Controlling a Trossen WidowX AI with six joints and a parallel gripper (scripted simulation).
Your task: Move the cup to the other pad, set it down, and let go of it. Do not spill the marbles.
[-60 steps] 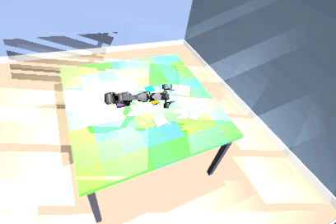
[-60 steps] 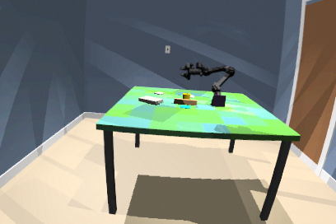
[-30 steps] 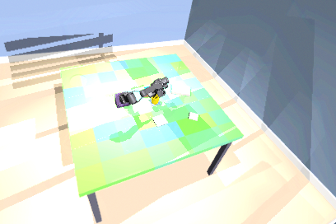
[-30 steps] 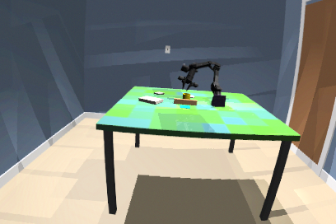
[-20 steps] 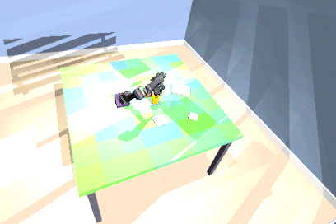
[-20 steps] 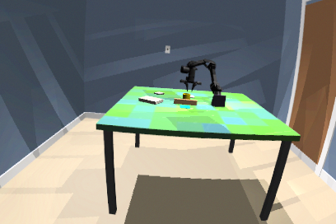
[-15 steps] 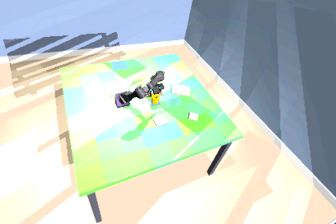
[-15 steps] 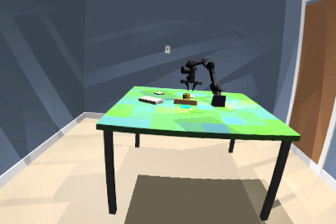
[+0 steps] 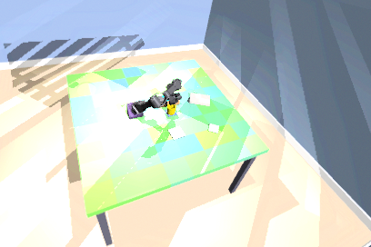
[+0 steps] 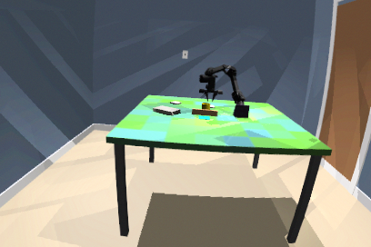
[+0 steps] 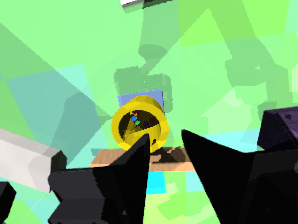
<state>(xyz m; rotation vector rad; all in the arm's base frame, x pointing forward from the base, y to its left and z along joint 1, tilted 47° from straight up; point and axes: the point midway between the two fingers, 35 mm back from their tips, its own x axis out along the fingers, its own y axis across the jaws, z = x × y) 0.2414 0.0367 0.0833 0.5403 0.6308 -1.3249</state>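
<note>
Right now my gripper tip is 2 cm short of the yellow cup and 5 cm above it. Also, from my gripper tip: wooden bar: 3 cm ahead, 9 cm to the left, 8 cm below; then cyan pad: 3 cm ahead, 18 cm to the left, 10 cm below; then blue pad: 3 cm ahead, 1 cm to the left, 10 cm below.
</note>
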